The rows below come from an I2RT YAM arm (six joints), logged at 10 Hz.
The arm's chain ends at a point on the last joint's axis. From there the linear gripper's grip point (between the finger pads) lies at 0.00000 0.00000 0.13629 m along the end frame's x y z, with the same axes.
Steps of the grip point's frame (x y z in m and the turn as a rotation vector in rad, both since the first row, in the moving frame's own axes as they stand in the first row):
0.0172 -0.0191 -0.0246 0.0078 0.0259 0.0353
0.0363 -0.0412 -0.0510 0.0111 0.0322 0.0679
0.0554 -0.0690 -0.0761 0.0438 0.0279 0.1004
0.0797 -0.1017 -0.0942 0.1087 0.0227 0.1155
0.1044 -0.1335 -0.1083 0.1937 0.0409 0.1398
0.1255 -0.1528 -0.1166 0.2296 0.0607 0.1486
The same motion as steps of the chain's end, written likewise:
0.0137 -0.0181 -0.0246 0.0078 0.0259 0.0353
0.0319 -0.0398 -0.0509 0.0111 0.0322 0.0679
0.0513 -0.0632 -0.0759 0.0438 0.0279 0.1004
0.0758 -0.0871 -0.0934 0.1087 0.0227 0.1155
0.0970 -0.1077 -0.1056 0.1937 0.0409 0.1398
0.1150 -0.1225 -0.1128 0.2296 0.0607 0.1486

